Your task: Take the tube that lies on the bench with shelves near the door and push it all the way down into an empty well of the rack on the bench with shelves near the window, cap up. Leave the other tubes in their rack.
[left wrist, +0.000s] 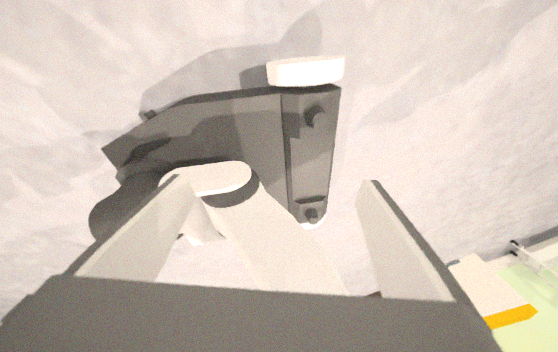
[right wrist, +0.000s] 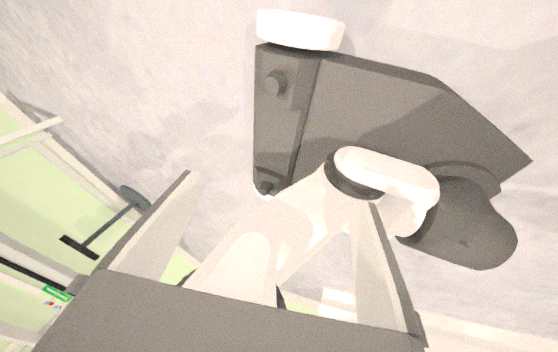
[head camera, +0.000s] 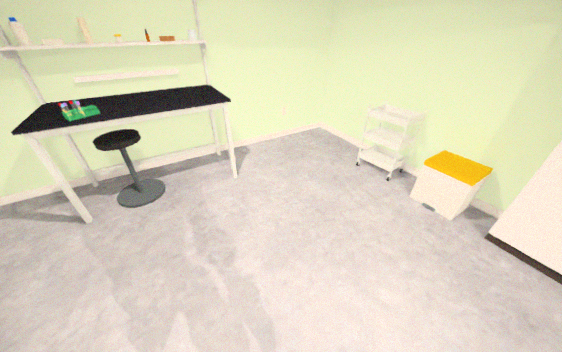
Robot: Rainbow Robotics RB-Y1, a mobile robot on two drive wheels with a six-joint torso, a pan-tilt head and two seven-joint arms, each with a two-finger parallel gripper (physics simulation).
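Frame: origin at the robot's base, x right, y back, z down, level; millimetres.
Seen in the pictures: left gripper, between the fingertips: (left wrist: 272, 188); right gripper, between the fingertips: (right wrist: 276, 194).
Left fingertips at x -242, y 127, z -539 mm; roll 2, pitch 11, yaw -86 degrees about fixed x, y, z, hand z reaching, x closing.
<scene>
A point is followed by its place in that frame.
A green rack (head camera: 89, 112) (right wrist: 56, 294) holds several tubes (head camera: 71, 106) {y -1450, x -1587, z -1003 mm} with red and purple caps, near the left end of a black-topped bench with a shelf (head camera: 150, 102) {y -1838, x -1223, z -915 mm}. Which of its wells are empty is too small to tell. A loose lying tube does not show in the views. My left gripper (left wrist: 272, 188) {y 127, x -242, z -539 mm} is open, with no object between its fingers. My right gripper (right wrist: 276, 194) {y 124, x 218, z -540 mm} is open, with no object between its fingers. Both hang over the floor beside my own base, away from the bench.
A black stool (head camera: 117, 140) {y -1573, x -1466, z -661 mm} stands at the bench's front. Bottles and small items stand on the wall shelf (head camera: 102, 45) {y -1893, x -1499, z -1360 mm}. A white trolley (head camera: 395, 118) {y -2019, x 1123, z -716 mm}, a white bin with a yellow lid (head camera: 458, 167) {y -1518, x 1556, z -451 mm} and a white cabinet (head camera: 537, 215) {y -952, x 1746, z -420 mm} stand along the right wall.
</scene>
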